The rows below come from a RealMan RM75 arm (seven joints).
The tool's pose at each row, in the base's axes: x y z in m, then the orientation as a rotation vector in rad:
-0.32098 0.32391 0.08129 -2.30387 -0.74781 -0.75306
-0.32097 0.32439 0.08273 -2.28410 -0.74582 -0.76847
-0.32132 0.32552 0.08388 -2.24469 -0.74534 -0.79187
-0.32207 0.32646 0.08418 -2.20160 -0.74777 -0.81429
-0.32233 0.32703 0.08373 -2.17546 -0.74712 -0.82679
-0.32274 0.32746 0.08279 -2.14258 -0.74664 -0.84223
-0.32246 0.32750 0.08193 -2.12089 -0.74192 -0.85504
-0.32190 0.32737 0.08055 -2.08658 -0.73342 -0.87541
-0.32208 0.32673 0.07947 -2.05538 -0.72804 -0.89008
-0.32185 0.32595 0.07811 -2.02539 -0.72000 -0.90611
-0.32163 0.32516 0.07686 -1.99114 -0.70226 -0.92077
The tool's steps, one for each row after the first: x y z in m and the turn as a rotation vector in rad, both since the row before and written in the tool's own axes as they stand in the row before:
0.00111 -0.00083 -0.00063 0.01052 0.01794 -0.00317
0.00089 -0.00139 -0.00008 0.02380 0.03061 -0.00688
-0.00001 -0.00122 0.00024 0.02706 0.03091 -0.00903
-0.00033 -0.00036 0.00060 0.01664 0.01890 -0.00377
-0.00083 -0.00018 0.00072 0.02088 0.02360 -0.00509
-0.00046 0.00052 0.00059 0.01224 0.01862 -0.00126
-0.00073 0.00103 0.00081 0.01900 0.03000 -0.00148
-0.00107 0.00067 -0.00005 0.01896 0.02443 -0.00173
-0.00108 0.00116 0.00007 0.01691 0.02571 -0.00056
-0.00100 0.00111 -0.00004 0.01989 0.03075 0.00679

